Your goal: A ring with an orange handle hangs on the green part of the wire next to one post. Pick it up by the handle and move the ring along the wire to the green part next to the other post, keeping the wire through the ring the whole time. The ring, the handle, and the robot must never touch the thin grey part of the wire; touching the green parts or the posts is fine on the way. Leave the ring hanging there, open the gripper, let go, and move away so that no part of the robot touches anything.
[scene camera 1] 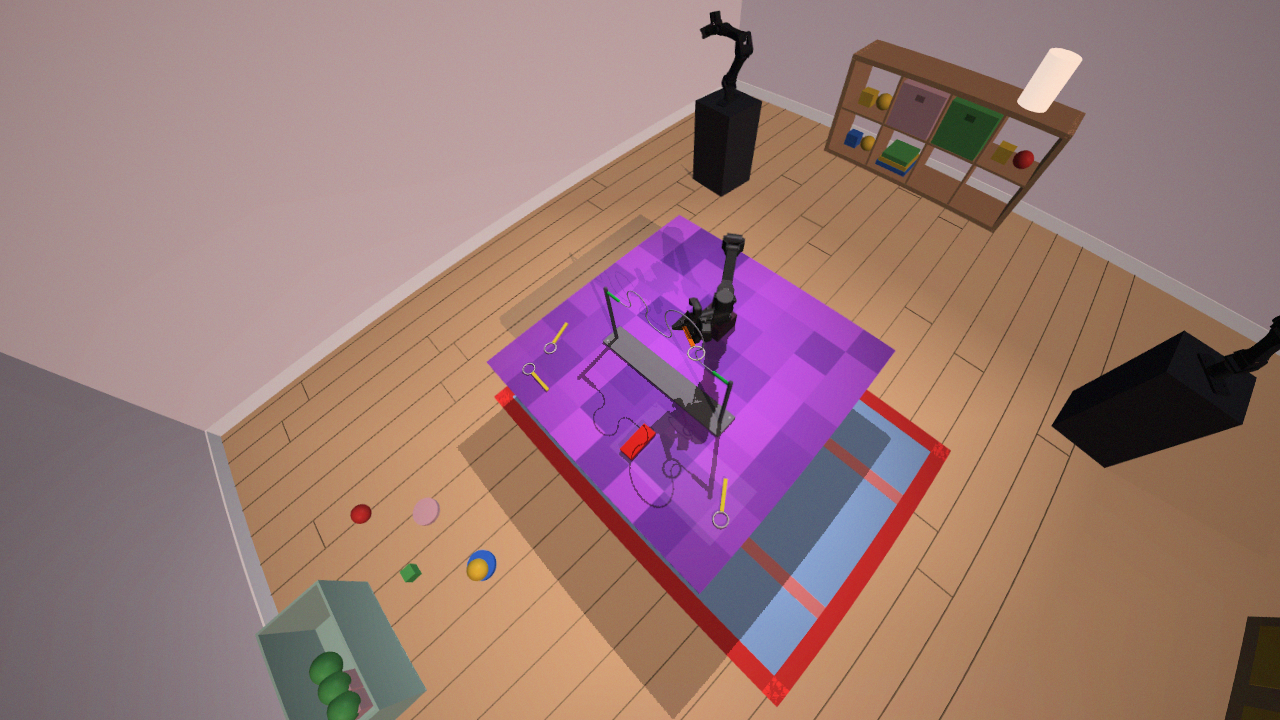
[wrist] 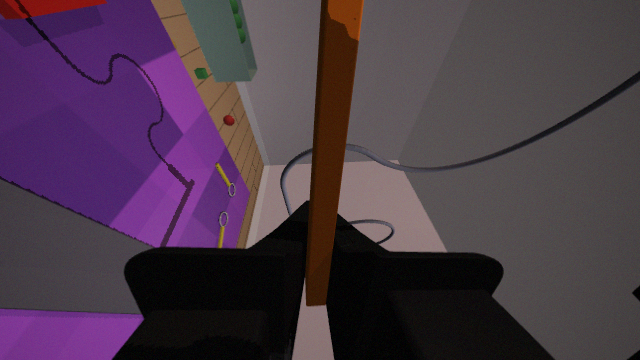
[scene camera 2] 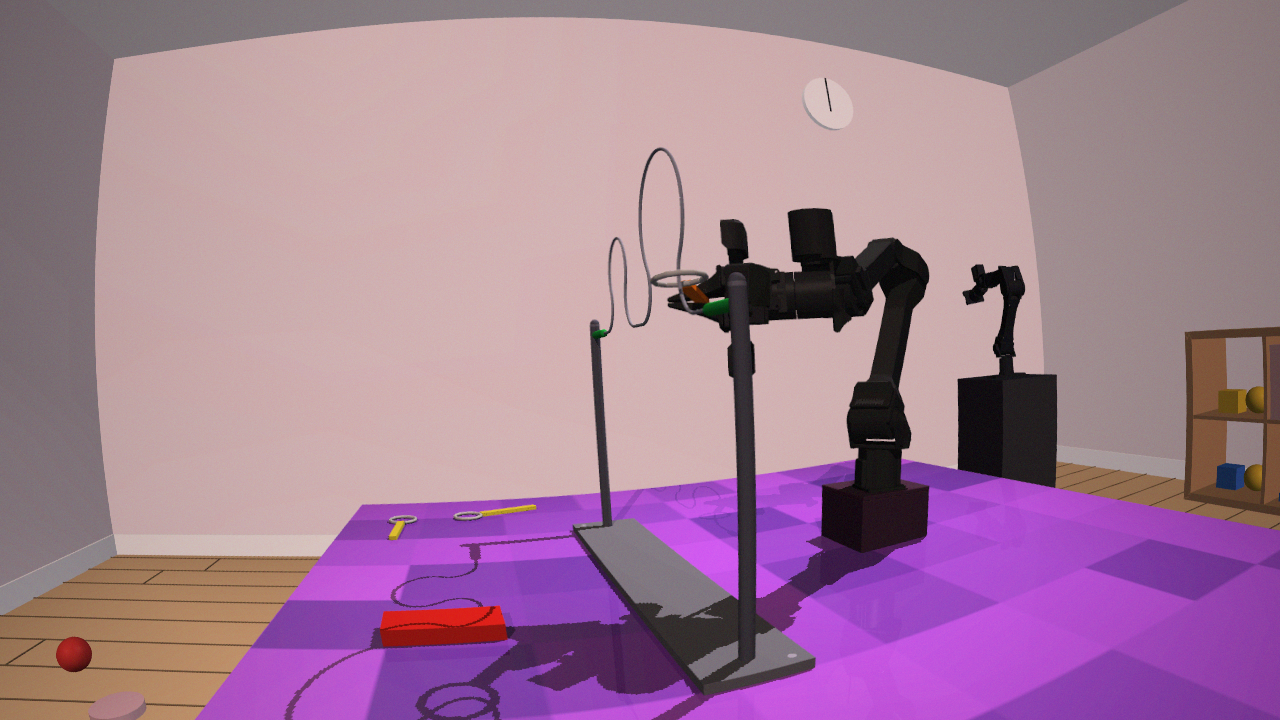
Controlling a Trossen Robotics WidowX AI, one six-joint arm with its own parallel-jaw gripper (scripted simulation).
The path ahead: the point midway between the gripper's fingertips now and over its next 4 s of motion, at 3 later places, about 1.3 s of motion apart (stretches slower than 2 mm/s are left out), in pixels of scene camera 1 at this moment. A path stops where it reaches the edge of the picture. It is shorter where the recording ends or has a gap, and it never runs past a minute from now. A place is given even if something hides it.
The gripper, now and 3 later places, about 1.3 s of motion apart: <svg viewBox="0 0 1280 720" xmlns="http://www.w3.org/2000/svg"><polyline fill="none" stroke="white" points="671,327 684,360 708,383 715,389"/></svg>
